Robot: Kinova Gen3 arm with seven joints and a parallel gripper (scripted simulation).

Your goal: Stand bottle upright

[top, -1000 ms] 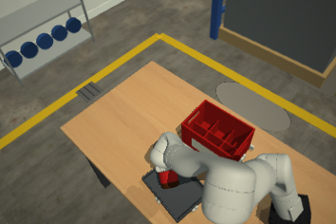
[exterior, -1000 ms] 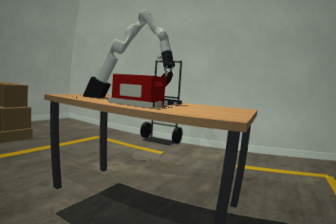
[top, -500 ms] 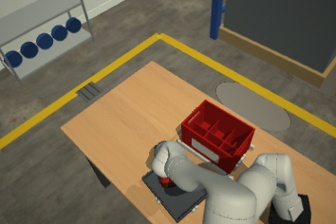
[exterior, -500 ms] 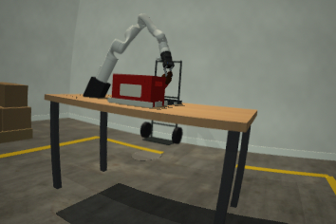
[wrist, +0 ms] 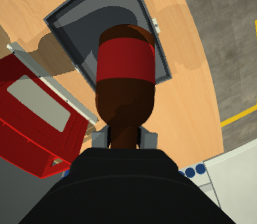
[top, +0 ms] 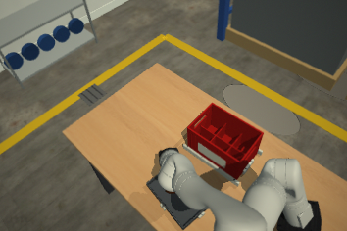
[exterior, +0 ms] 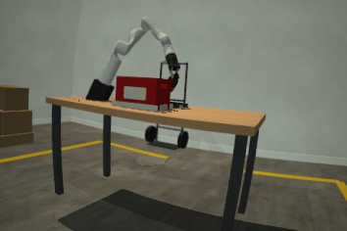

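Right now my hand is 3 cm past the bottle, 2 cm to the right of it and 4 cm above it. From my hand the other things lie so: tray 7 cm behind, 19 cm below; red crate 3 cm behind, 28 cm to the right, 12 cm below.
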